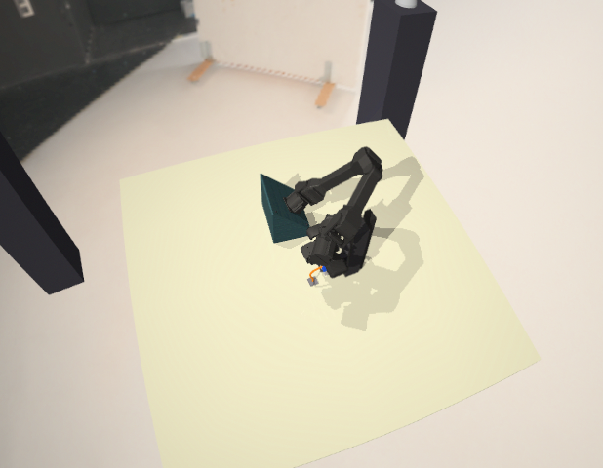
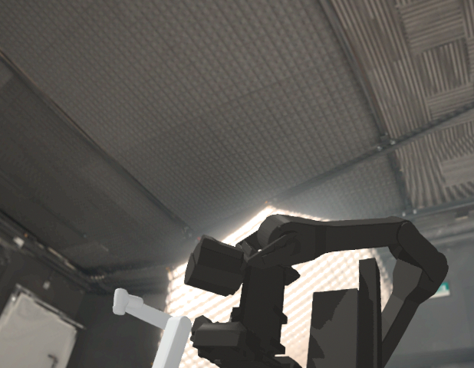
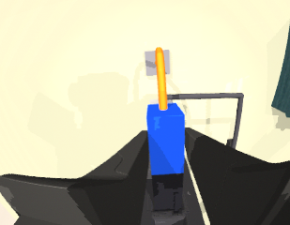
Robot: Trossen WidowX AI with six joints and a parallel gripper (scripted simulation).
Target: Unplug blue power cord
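My gripper tip is now 30 mm to the right of the blue plug.
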